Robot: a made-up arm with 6 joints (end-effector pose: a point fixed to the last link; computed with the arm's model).
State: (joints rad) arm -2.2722 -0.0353 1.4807 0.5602 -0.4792 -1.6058
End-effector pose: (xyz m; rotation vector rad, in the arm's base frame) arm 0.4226 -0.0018 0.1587 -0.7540 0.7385 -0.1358
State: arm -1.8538 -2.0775 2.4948 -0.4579 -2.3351 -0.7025
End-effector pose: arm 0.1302 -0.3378 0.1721 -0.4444 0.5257 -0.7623
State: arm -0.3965 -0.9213 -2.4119 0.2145 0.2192 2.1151
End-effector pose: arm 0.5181 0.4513 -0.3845 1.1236 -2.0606 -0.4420
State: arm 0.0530 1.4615 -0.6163 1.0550 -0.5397 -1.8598
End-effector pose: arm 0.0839 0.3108 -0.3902 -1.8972 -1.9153 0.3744
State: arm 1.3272 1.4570 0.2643 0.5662 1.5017 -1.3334
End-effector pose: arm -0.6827 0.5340 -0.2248 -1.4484 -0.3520 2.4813
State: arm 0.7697 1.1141 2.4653 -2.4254 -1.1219 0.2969
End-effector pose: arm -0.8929 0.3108 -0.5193 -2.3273 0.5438 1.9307
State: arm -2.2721 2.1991 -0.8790 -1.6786 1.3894 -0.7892
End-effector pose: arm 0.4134 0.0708 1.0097 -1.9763 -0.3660 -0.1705
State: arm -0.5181 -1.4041 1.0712 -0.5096 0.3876 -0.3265
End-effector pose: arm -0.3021 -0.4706 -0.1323 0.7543 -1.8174 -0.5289
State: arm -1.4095 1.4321 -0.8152 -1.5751 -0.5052 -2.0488
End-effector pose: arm 0.9084 -0.0491 0.4844 0.0164 -1.8875 0.3351
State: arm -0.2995 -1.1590 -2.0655 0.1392 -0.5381 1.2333
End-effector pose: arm 0.5544 0.2304 -0.3512 -0.2772 -2.8063 -1.2414
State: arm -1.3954 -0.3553 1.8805 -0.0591 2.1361 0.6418
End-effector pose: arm -0.0209 0.6017 -0.1297 1.0982 -1.0604 -2.2083
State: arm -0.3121 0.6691 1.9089 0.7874 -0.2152 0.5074
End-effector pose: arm -0.1757 -0.2009 -0.6131 0.2734 -1.6150 0.4194
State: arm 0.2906 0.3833 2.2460 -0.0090 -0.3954 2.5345
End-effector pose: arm -0.4513 -0.0266 -0.1585 -0.6446 0.6151 0.3072
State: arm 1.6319 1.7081 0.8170 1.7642 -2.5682 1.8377
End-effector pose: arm -0.4879 -0.1376 -0.0707 1.1646 1.2003 1.6372
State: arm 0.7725 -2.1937 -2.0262 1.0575 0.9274 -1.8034
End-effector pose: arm 0.4156 -0.0235 -0.3412 1.5289 -0.1520 0.6192
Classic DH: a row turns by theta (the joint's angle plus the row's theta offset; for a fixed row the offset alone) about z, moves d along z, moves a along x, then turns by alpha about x. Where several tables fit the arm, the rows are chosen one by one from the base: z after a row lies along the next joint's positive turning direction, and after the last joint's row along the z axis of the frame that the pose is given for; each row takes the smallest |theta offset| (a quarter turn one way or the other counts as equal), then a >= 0, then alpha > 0; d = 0 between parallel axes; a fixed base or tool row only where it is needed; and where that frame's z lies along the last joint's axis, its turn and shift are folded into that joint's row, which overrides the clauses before.
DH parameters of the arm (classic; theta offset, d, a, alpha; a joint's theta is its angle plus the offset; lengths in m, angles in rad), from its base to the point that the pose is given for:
base (fixed): 0 0.0662 0 -1.5708
joint 1: 1.5708 -0.0585 0.354 -1.5708
joint 2: 0 -0.1095 -0.0203 -1.5708
joint 3: 1.5708 -0.3691 0.0453 1.5708
joint 4: 1.5708 -0.2657 0.055 -1.5708
joint 5: 1.5708 -0.143 0.2381 -1.5708
joint 6: -1.5708 -0.2268 0.0723 -1.5708
tool (fixed): 3.1416 0.084 0 0

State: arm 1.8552 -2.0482 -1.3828 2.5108 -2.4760 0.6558
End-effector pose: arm -0.0626 -0.3228 0.1459 0.1312 0.9401 -2.8651
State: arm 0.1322 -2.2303 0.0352 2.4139 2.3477 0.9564
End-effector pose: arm 0.1879 -0.2215 -0.4506 0.7513 -2.3884 -1.6851
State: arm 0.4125 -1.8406 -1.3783 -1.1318 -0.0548 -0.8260
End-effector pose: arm 0.5878 0.0661 -0.2306 2.9082 -0.0212 0.3811
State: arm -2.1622 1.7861 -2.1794 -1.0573 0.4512 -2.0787
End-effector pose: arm 0.3057 -0.6046 0.6960 -0.3962 -2.3001 -0.7753
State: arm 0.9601 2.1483 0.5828 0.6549 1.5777 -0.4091
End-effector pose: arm -0.8848 0.1158 -0.5830 2.5007 1.1471 -1.1914
